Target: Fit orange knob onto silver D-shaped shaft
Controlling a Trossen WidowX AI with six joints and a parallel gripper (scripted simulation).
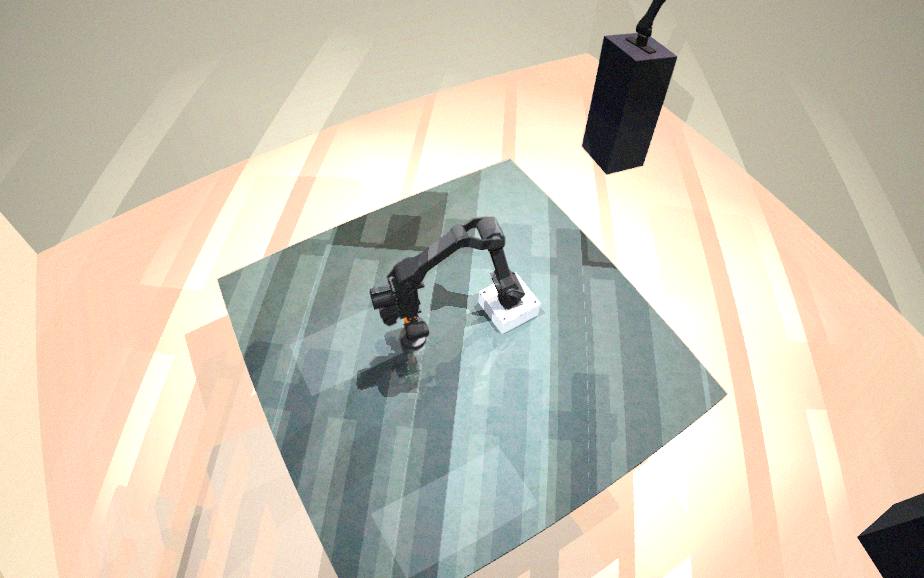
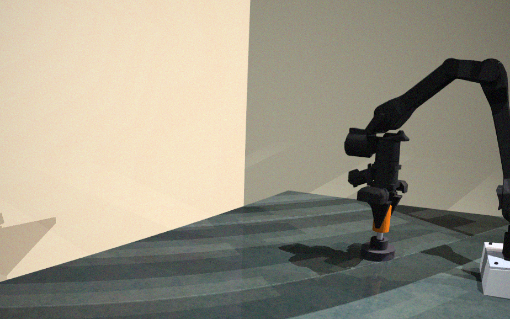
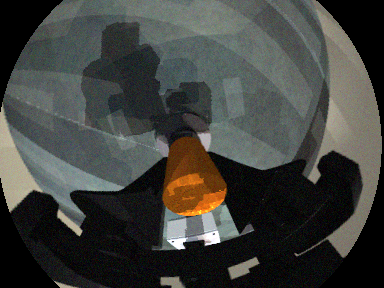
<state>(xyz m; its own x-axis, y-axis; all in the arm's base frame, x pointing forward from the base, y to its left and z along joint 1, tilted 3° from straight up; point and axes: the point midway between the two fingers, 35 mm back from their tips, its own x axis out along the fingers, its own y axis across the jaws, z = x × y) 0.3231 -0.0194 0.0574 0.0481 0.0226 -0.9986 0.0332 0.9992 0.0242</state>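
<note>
Now: the orange knob 30 mm above my gripper tip. Also, from my gripper tip: dark round pedestal: 40 mm below.
</note>
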